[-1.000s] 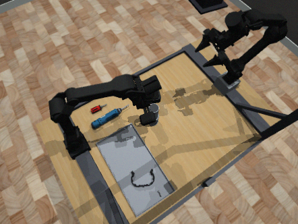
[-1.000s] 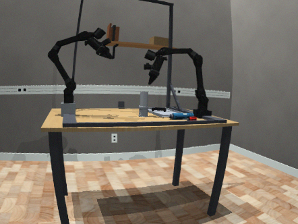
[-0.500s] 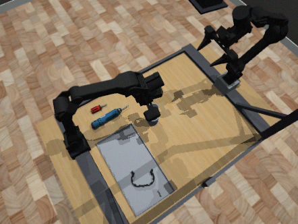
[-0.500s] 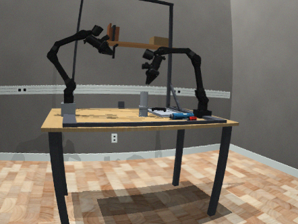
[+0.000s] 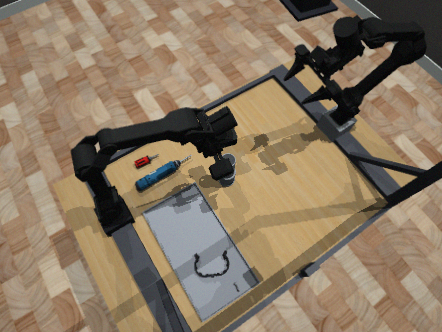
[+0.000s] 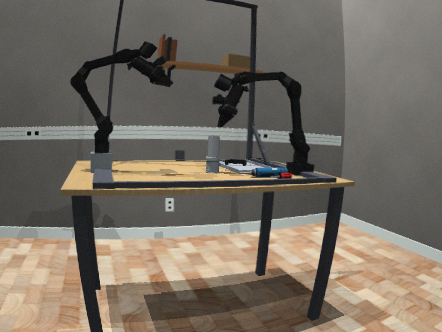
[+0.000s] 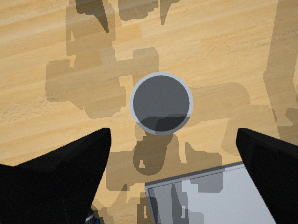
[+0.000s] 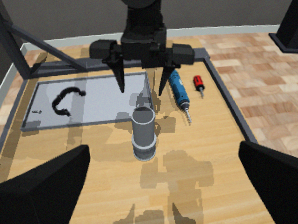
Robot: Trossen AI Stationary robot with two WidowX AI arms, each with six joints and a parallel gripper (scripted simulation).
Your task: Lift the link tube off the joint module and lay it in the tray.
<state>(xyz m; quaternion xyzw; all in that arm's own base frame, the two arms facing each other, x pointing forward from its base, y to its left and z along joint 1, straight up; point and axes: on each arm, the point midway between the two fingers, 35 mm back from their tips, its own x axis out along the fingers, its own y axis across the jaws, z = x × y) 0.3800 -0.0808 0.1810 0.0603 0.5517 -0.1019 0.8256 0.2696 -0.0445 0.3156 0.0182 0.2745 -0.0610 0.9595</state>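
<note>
The grey link tube lies 12 cm below my left hand, 3 cm to the right of it and 1 cm ahead of it. The rest, counted from my left hand: small red tool 22 cm to the left, 22 cm below, 19 cm ahead; joint module 20 cm below, 3 cm to the right; grey tray 23 cm below, 19 cm behind, 16 cm to the left.
</note>
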